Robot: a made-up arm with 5 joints.
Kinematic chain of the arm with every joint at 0, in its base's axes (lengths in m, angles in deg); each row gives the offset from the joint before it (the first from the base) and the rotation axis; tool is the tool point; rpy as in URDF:
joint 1: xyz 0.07 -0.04 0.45 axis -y
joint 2: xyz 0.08 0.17 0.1 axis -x
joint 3: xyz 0 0.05 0.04 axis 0.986 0.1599 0.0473
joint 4: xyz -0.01 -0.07 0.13 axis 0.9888 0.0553 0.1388
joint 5: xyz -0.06 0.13 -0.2 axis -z
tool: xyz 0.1 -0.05 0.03 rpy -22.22 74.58 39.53
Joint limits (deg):
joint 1: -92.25..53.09
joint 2: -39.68..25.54
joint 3: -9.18..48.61
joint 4: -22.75..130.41
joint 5: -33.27..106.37
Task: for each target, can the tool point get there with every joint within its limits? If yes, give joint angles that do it. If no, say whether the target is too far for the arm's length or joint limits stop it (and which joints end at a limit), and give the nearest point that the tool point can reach.
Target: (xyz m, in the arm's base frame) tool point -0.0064 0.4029 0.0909
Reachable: no: joint limits stop it (at a limit: joint 1, joint 2, joint 3, joint 5) | nearest point 0.1248 0.3046 0.3369 | short by 0.296 m
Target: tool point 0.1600 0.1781 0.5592
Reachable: yes | joints -4.26 -9.80 3.52 7.46 21.84
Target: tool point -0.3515 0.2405 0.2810
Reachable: no: joint limits stop it (at a limit: joint 1, joint 3, joint 5) | nearest point -0.2184 0.2794 0.5375 | short by 0.292 m
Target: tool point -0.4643 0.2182 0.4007
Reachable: no: joint limits stop it (at a limit: joint 1, joint 3, joint 4, joint 5) | nearest point -0.3024 0.2131 0.5876 | short by 0.247 m
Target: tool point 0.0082 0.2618 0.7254
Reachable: yes | joints 33.03 -18.63 -0.20 42.15 -14.68
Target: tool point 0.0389 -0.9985 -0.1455
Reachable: no: too far | nearest point 0.2157 -0.2095 0.3252 | short by 0.936 m
